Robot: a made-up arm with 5 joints.
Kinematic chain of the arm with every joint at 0, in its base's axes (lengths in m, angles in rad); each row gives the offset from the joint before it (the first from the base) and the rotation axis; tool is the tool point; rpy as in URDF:
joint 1: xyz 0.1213 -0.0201 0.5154 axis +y
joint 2: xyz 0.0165 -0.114 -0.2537 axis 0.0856 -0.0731 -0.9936
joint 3: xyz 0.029 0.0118 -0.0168 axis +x
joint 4: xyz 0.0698 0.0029 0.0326 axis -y
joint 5: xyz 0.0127 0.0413 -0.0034 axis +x
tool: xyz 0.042 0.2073 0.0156 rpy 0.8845 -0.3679 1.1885
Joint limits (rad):
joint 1: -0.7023..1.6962
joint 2: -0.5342..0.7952
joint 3: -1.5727..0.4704
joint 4: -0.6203..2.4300
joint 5: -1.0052..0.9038
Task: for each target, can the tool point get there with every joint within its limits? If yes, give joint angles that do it. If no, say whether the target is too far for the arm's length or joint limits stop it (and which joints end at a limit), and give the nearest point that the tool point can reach.
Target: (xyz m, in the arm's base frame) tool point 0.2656 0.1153 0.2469
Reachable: yes | joints 0.1184 0.0637 0.1985 -0.1898 -0.3186
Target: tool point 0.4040 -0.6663 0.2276
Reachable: no: too far | nearest point 0.4415 -0.3446 0.1894 | short by 0.326 m
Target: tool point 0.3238 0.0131 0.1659
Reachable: yes | joints 0.2611 0.5375 -0.2081 0.1369 -0.1599
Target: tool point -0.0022 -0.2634 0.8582
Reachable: no: joint limits stop it (at a limit: joint 1, joint 2, joint 3, joint 5) | nearest point -0.0236 -0.0522 0.6521 | short by 0.296 m
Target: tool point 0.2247 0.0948 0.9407
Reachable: no: joint limits stop it (at a limit: joint 1, joint 3) | nearest point 0.3014 -0.0154 0.6170 | short by 0.350 m
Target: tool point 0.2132 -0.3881 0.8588
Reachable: no: joint limits stop it (at a limit: joint 1, joint 2, joint 3, joint 5) | nearest point 0.2984 -0.2333 0.6271 | short by 0.291 m
